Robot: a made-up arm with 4 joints.
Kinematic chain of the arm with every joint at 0, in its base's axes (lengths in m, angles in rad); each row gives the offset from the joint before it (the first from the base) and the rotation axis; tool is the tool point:
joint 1: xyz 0 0 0.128 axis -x
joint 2: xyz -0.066 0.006 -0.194 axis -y
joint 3: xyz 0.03 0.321 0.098 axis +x
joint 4: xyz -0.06 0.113 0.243 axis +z
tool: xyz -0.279 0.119 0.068
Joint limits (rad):
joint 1: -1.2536..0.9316
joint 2: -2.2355..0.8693
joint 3: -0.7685..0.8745
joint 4: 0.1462..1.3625
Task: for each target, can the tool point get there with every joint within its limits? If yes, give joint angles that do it. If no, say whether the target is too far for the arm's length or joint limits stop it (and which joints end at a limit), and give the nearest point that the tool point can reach.
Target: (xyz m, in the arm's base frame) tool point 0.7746 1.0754 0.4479
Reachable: no: too far | nearest point 0.3863 0.6042 0.3077 | short by 0.626 m
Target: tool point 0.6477 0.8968 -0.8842
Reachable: no: too far | nearest point 0.3295 0.4412 -0.3699 | short by 0.757 m
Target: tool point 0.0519 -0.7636 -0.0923
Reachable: no: joint limits stop it (at a limit: joint 1, joint 2, joint 4) | nearest point 0.2660 -0.1385 -0.0123 | short by 0.666 m
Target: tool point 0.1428 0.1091 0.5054
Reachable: yes | joints -0.4249 -1.0727 0.5525 0.4226
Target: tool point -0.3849 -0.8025 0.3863
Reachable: no: joint limits stop it (at a limit: joint 1, joint 3, joint 4) | nearest point -0.2273 -0.2484 0.4309 | short by 0.578 m
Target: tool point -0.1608 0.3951 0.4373
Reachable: yes | joints 0.0712 -0.4897 0.1926 0.4242
